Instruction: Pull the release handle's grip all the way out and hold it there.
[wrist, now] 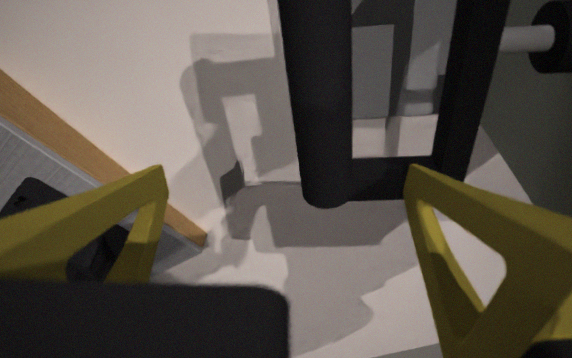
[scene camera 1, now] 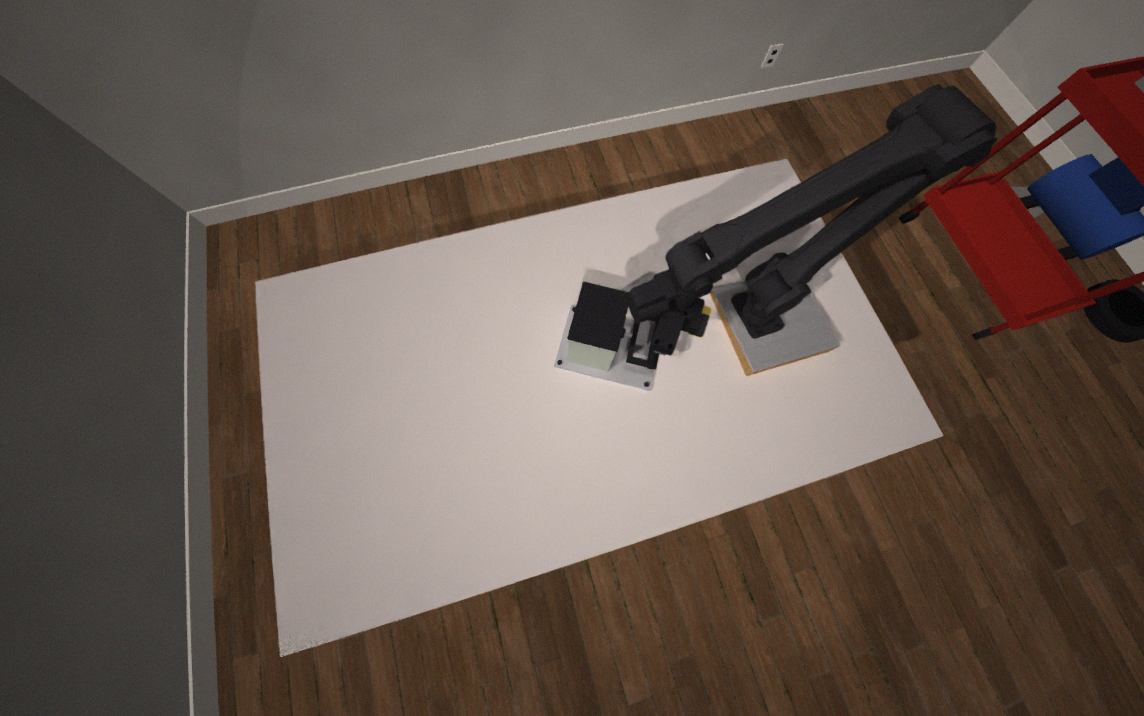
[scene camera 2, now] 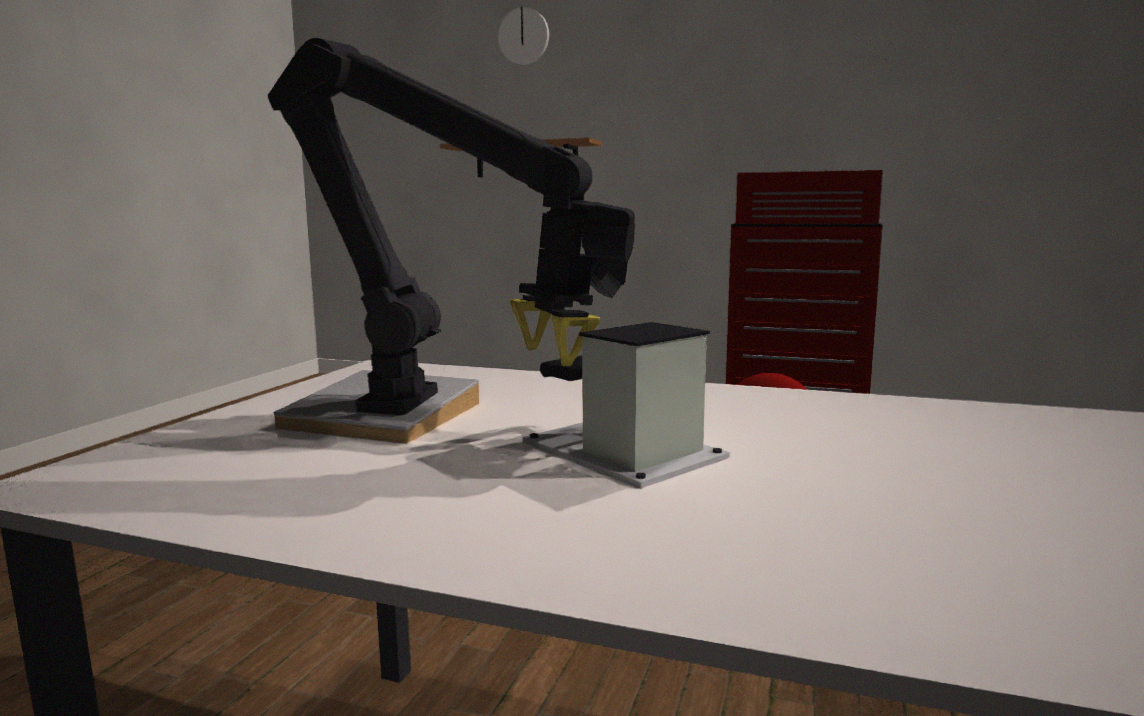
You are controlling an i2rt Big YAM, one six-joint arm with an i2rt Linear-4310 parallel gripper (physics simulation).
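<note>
The release handle is a black rectangular frame with a thick round grip bar (wrist: 322,100) on its outer side. The handle (scene camera 1: 642,363) (scene camera 2: 561,369) stands at the side of a pale green box (scene camera 1: 590,354) (scene camera 2: 645,405) with a black top. My gripper (scene camera 2: 550,354) (wrist: 285,178) is open and empty, its yellow fingers pointing down over the handle. In the wrist view the grip's near end lies between the two fingertips, nearer the right one, and the right fingertip overlaps the frame's end bar. Whether a finger touches the handle cannot be told. In scene camera 1 the arm hides most of the fingers.
The box stands on a grey bolted plate (scene camera 1: 598,378) (scene camera 2: 693,459) on the white table (scene camera 1: 421,472) (scene camera 2: 885,540). The arm's base sits on a grey-topped wooden block (scene camera 1: 797,341) (scene camera 2: 337,424) (wrist: 185,225) nearby. A red cart (scene camera 1: 1008,253) and a red tool cabinet (scene camera 2: 801,287) stand beyond the table.
</note>
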